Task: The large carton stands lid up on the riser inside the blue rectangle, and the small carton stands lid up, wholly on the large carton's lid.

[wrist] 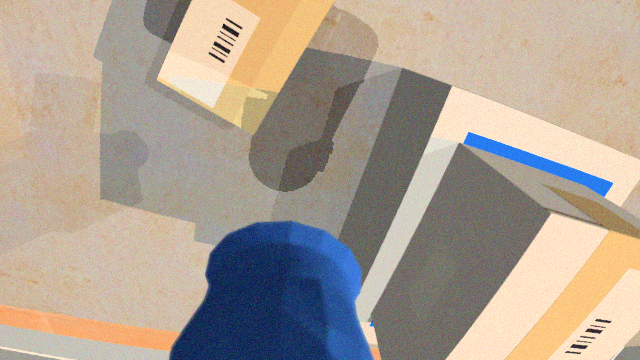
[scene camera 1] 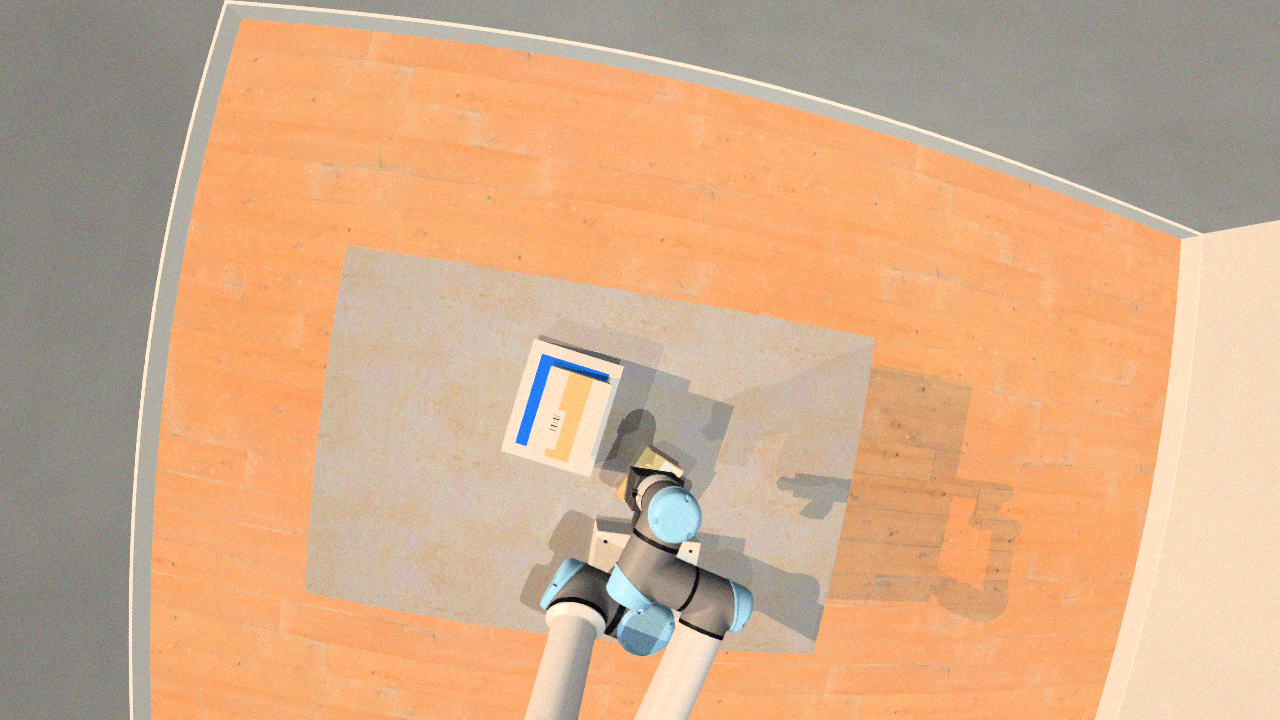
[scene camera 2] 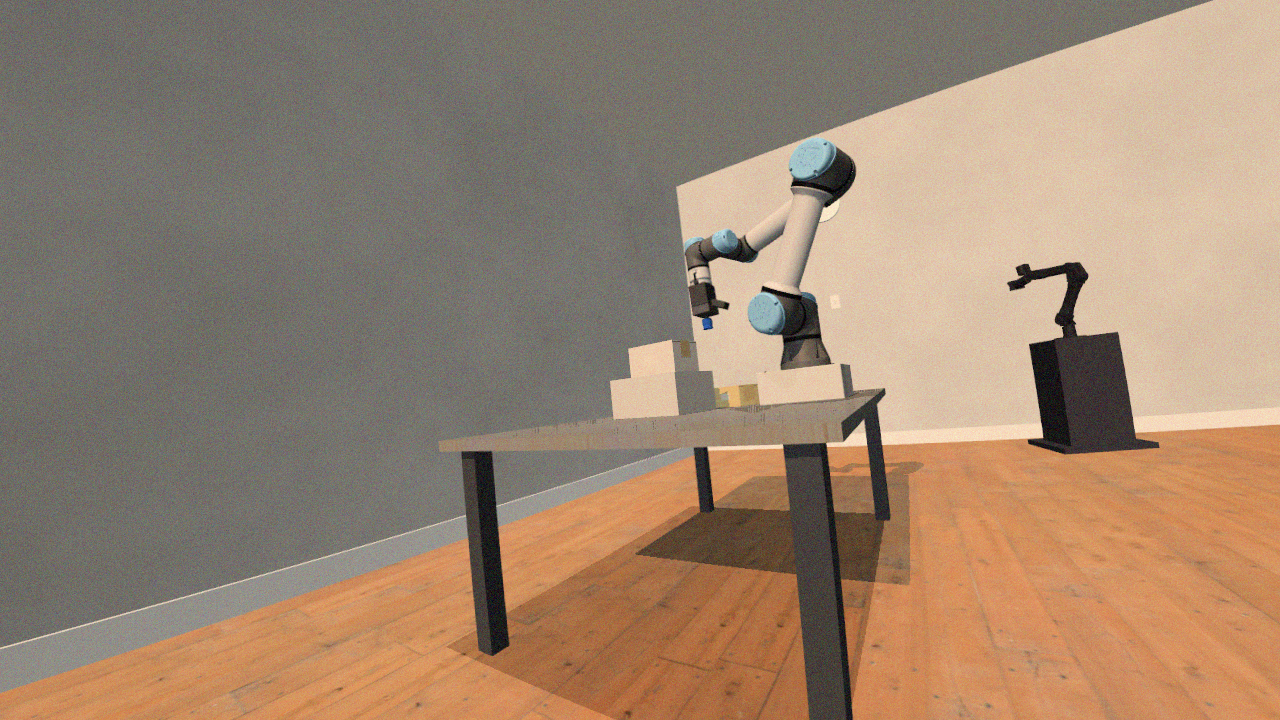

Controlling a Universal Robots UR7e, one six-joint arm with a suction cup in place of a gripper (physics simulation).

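Note:
The large carton (scene camera 1: pixel 572 416) (scene camera 2: pixel 651 360) (wrist: pixel 500 295), pale with a tan tape strip and a barcode label on top, stands upright on the white riser (scene camera 1: pixel 572 467) (scene camera 2: pixel 644 396) (wrist: pixel 520 132). The blue rectangle (scene camera 1: pixel 534 401) (wrist: pixel 537 164) shows along two sides of it; its other sides are largely hidden. The small carton (scene camera 1: pixel 646 459) (scene camera 2: pixel 740 394) (wrist: pixel 280 30), tan with a barcode label on its upper face, stands on the table beside the riser, partly under the arm in scene camera 1. My blue suction cup (scene camera 2: pixel 707 324) (wrist: pixel 287 255) hangs in the air above carton height, touching nothing.
The arm's base stands on a white plinth (scene camera 1: pixel 597 541) (scene camera 2: pixel 801 383) on the grey table (scene camera 1: pixel 402 402) (scene camera 2: pixel 554 434), near the small carton. A black arm on a dark pedestal (scene camera 2: pixel 1083 394) stands far off at the right. Arm shadows fall across the table.

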